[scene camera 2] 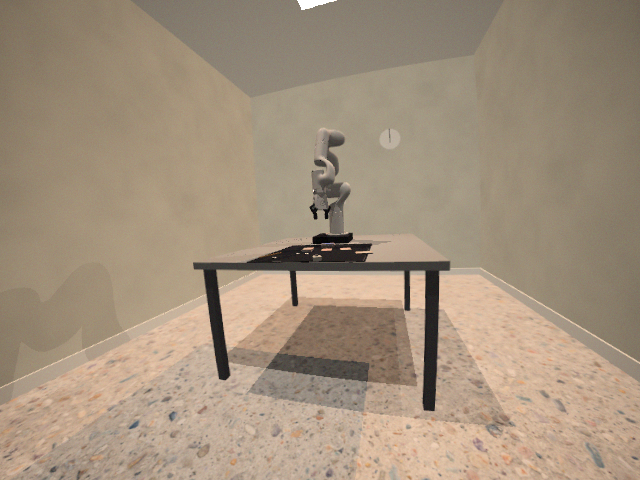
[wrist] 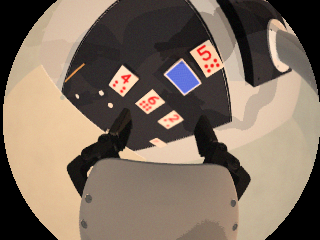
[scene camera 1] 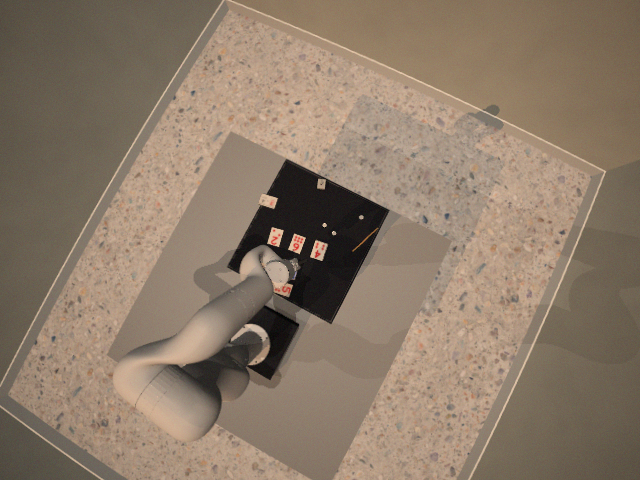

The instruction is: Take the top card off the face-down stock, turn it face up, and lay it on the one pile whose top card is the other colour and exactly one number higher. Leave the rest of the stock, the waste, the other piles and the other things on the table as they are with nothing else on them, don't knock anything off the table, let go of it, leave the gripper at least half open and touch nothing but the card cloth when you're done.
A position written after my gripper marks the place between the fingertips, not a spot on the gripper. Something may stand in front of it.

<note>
In view: my gripper (wrist: pixel 164 120) and a black card cloth (scene camera 1: pixel 301 208).
The black card cloth also shows in scene camera 2 (scene camera 2: pixel 289 254) and in the wrist view (wrist: pixel 148 45).
</note>
